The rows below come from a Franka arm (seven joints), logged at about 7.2 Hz.
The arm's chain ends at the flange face. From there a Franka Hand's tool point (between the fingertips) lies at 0.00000 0.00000 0.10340 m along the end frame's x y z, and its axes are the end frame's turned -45 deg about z.
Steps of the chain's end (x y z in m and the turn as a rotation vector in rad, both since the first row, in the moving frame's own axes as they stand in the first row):
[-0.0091, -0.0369, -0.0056, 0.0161, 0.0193, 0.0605]
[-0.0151, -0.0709, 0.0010, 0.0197, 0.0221, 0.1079]
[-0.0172, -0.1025, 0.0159, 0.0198, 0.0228, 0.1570]
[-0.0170, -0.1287, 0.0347, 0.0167, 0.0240, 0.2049]
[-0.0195, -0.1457, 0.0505, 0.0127, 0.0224, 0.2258]
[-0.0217, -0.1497, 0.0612, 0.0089, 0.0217, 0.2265]
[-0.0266, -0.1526, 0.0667, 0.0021, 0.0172, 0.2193]
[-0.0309, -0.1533, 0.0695, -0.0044, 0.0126, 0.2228]
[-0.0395, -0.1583, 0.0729, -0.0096, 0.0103, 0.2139]
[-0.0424, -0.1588, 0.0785, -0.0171, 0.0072, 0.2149]
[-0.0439, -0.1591, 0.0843, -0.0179, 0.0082, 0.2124]
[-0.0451, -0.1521, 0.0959, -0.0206, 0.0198, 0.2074]
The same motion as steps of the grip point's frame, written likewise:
[0.0222, -0.0322, -0.0056, -0.0023, 0.0250, 0.0605]
[0.0425, -0.0605, 0.0010, -0.0017, 0.0296, 0.1079]
[0.0634, -0.0842, 0.0159, -0.0021, 0.0301, 0.1570]
[0.0819, -0.1022, 0.0347, -0.0052, 0.0288, 0.2049]
[0.0917, -0.1158, 0.0505, -0.0069, 0.0248, 0.2258]
[0.0926, -0.1200, 0.0612, -0.0091, 0.0216, 0.2265]
[0.0904, -0.1255, 0.0667, -0.0107, 0.0136, 0.2193]
[0.0870, -0.1289, 0.0695, -0.0120, 0.0058, 0.2228]
[0.0839, -0.1384, 0.0729, -0.0141, 0.0005, 0.2139]
[0.0814, -0.1406, 0.0785, -0.0172, -0.0070, 0.2149]
[0.0806, -0.1417, 0.0843, -0.0185, -0.0069, 0.2124]
[0.0753, -0.1365, 0.0959, -0.0286, -0.0006, 0.2074]

